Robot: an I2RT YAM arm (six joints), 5 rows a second.
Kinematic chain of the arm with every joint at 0, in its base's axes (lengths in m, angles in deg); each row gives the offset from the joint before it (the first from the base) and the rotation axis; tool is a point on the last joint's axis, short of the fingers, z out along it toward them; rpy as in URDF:
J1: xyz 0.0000 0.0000 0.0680 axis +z
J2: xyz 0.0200 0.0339 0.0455 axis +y
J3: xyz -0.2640 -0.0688 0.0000 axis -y
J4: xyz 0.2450 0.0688 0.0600 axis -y
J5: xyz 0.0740 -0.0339 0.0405 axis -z
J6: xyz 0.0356 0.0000 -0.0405 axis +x
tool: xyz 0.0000 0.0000 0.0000 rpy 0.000 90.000 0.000
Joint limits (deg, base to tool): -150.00..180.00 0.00..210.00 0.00..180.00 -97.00..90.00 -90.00..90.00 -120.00..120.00
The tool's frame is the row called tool.
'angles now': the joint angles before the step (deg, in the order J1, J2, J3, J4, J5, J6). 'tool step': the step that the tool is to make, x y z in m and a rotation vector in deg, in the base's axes. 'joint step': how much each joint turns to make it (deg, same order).
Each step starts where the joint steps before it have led.
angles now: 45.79 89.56 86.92 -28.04 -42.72 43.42
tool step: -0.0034 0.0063 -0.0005 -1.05 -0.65 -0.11
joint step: 1.24 0.61 0.79 -0.79 1.77 -0.44
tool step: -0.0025 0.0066 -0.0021 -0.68 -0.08 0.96
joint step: 1.04 0.88 0.70 -0.61 0.34 -0.53
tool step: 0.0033 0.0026 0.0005 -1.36 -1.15 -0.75
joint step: 0.01 1.14 1.76 -1.76 1.59 -1.40
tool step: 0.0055 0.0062 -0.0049 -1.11 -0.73 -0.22
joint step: 0.08 1.85 1.23 -0.44 0.96 -1.15
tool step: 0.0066 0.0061 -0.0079 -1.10 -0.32 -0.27
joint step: -0.07 1.93 0.71 0.09 0.72 -0.87
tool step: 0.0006 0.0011 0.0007 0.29 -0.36 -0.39
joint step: 0.07 0.10 0.09 0.62 0.42 0.26
